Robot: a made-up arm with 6 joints.
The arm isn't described. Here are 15 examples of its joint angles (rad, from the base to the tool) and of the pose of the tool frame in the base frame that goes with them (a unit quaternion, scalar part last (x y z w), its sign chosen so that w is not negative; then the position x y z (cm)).
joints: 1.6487 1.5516 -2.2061 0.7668 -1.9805 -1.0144
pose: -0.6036 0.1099 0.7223 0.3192 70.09 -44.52 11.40
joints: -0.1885 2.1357 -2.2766 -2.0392 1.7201 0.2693
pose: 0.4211 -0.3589 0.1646 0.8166 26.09 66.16 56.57
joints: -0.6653 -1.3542 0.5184 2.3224 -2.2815 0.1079
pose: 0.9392 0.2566 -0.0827 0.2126 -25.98 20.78 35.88
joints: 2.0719 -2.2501 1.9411 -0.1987 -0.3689 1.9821
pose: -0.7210 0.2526 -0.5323 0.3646 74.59 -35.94 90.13
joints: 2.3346 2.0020 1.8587 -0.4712 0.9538 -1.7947
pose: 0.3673 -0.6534 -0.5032 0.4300 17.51 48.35 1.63
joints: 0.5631 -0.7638 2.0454 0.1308 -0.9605 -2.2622
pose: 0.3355 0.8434 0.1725 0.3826 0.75 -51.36 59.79
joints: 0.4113 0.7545 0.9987 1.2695 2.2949 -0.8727
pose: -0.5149 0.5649 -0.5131 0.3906 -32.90 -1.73 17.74
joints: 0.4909 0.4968 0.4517 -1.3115 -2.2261 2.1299
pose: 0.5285 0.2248 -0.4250 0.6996 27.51 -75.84 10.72
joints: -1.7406 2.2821 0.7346 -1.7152 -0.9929 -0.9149
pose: -0.1977 0.7979 -0.2502 0.5116 -46.31 36.01 38.45
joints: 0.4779 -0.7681 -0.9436 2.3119 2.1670 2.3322
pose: 0.2295 0.4044 0.1607 0.8706 6.28 13.55 56.27
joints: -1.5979 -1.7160 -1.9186 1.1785 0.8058 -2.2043
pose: -0.5269 0.1851 0.8129 0.1652 -55.23 9.69 -21.88
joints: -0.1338 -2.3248 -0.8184 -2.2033 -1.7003 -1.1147
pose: -0.8863 0.2590 -0.1238 0.3634 -84.08 14.73 59.11
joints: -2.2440 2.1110 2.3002 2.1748 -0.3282 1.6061
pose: 0.7961 -0.3436 -0.2629 0.4231 28.37 -21.83 -8.03
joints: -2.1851 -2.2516 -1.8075 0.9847 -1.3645 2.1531
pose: -0.0496 -0.5076 -0.7131 0.4811 -37.03 4.31 -7.29
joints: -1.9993 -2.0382 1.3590 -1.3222 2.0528 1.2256
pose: 0.3903 0.3707 -0.2068 0.8170 43.25 37.31 -98.33
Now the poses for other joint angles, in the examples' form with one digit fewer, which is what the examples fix.
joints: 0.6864 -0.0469 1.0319 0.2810 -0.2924 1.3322
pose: 0.196 0.478 -0.016 0.856 2.9 -20.6 -16.7
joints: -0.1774 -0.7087 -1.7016 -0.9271 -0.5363 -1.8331
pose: -0.212 -0.197 0.126 0.949 -89.7 -34.0 34.8
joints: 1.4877 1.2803 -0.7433 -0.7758 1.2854 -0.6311
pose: -0.583 -0.354 -0.730 0.037 4.4 -67.5 1.4
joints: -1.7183 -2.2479 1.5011 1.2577 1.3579 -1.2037
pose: 0.642 0.734 0.058 0.213 -3.5 -14.1 -17.9
